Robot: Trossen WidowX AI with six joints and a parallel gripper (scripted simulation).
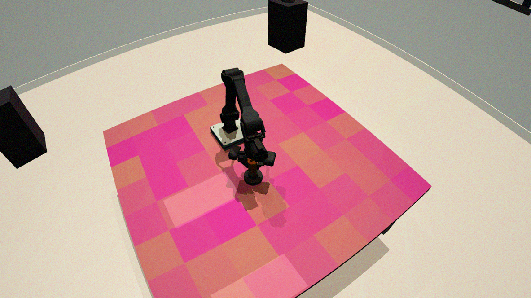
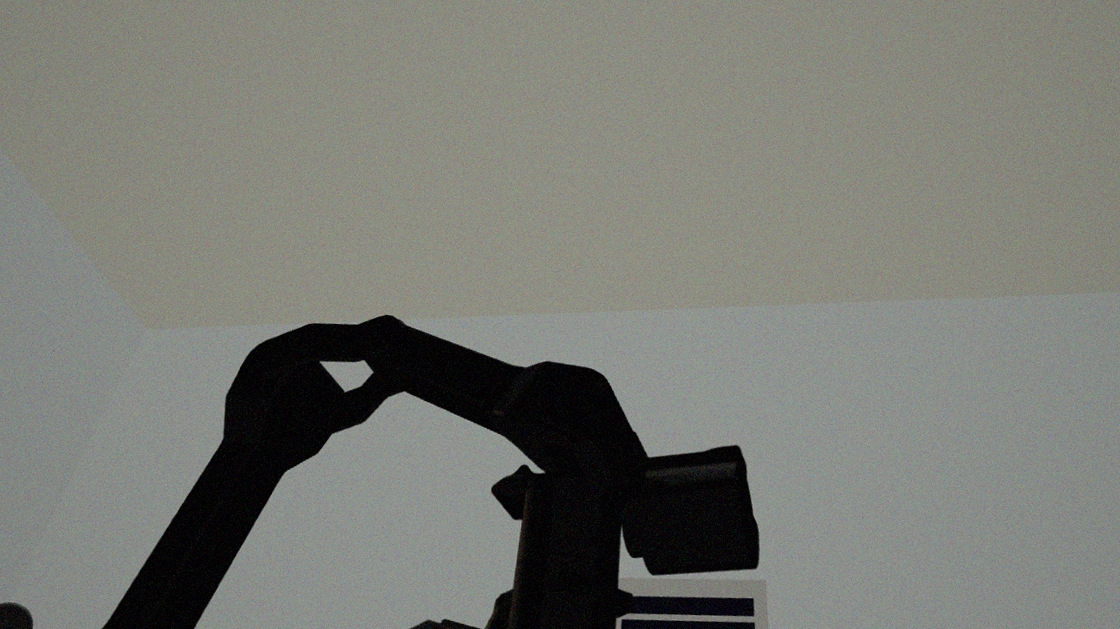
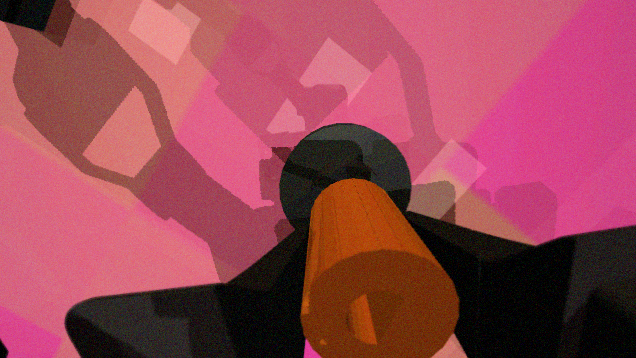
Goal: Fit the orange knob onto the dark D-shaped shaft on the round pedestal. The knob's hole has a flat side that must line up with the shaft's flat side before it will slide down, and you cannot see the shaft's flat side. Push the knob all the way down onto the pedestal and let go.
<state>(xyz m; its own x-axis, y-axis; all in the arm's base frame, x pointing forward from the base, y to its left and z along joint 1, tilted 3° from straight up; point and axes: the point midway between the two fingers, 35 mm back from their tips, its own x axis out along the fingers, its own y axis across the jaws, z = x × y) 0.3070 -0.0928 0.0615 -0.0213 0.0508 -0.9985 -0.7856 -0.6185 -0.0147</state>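
Now: gripper tip 4 cm above the round dark pedestal. The rest, counted from my gripper tip: orange knob (2 cm above).
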